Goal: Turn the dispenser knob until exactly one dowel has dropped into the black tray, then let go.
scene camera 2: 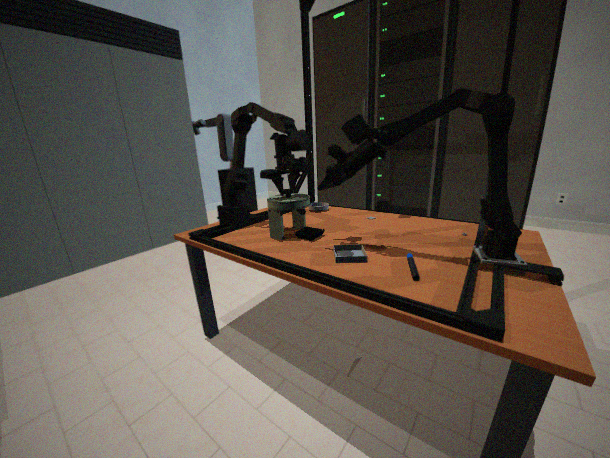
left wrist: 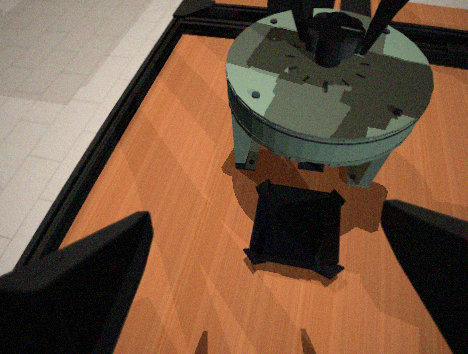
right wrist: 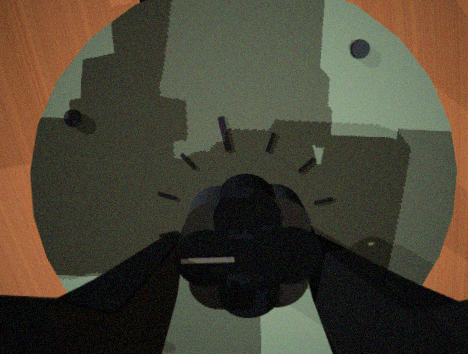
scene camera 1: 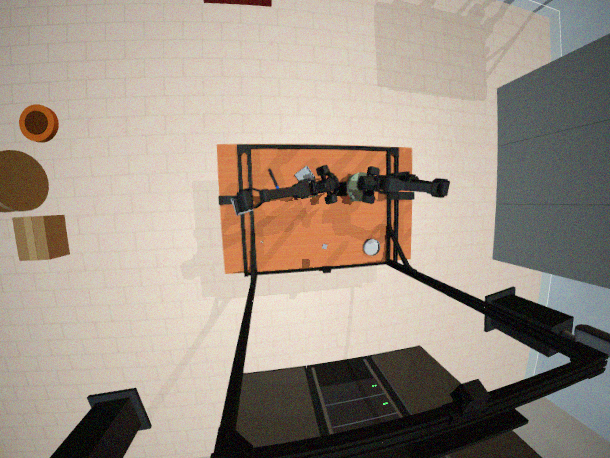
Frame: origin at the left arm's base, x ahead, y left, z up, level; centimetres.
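Where they show: left gripper, fingertip midpoint: [scene camera 2: 322, 187] [left wrist: 265, 217]; right gripper, fingertip midpoint: [scene camera 2: 287, 194] [right wrist: 243, 246]; left arm's base, link origin: [scene camera 2: 498, 254]; right arm's base, link origin: [scene camera 2: 233, 206] [scene camera 1: 402, 180].
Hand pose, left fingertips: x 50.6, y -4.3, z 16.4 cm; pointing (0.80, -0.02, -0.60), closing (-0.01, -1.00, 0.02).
Things, the pixels of their top centre, and the offset from my left fingertips.
- pale green round dispenser, top centre: [right wrist: 245, 219] [left wrist: 327, 58] [scene camera 2: 288, 196] [scene camera 1: 362, 186] dx +15.5, dy -6.5, dz -4.9 cm
- black tray, top centre: [left wrist: 296, 224] [scene camera 2: 309, 230] [scene camera 1: 340, 189] dx +6.9, dy -4.4, dz -17.2 cm
- grey open box, top centre: [scene camera 2: 349, 250] [scene camera 1: 305, 176] dx -11.0, dy +9.0, dz -17.6 cm
- black pen with a blue end, top centre: [scene camera 2: 412, 262] [scene camera 1: 274, 179] dx -28.9, dy +12.2, dz -18.0 cm
- round pale dish, top centre: [scene camera 2: 318, 204] [scene camera 1: 372, 247] dx +16.8, dy -45.6, dz -16.4 cm
The pale green round dispenser [scene camera 2: 288, 203] [left wrist: 305, 110] [right wrist: 250, 75] stands on legs. Its dark lobed knob [left wrist: 334, 47] [right wrist: 247, 220] is at the centre of the top, inside a ring of tick marks. The knob's pale line points to the left in the right wrist view. My right gripper [scene camera 2: 286, 192] [right wrist: 243, 246] is shut on the knob from above, a finger on each side. The black tray [scene camera 2: 310, 233] [left wrist: 285, 261] lies at the dispenser's foot; its inside is dark and no dowel can be made out. My left gripper [scene camera 2: 321, 186] [left wrist: 265, 217] is open and empty, above the tray.
A grey open box [scene camera 1: 303, 174] [scene camera 2: 350, 258] and a black pen with a blue end [scene camera 2: 413, 267] [scene camera 1: 273, 178] lie on the table. A round pale dish [scene camera 1: 371, 247] [scene camera 2: 319, 206] lies farther off. A black frame [scene camera 2: 300, 272] runs along the table edges.
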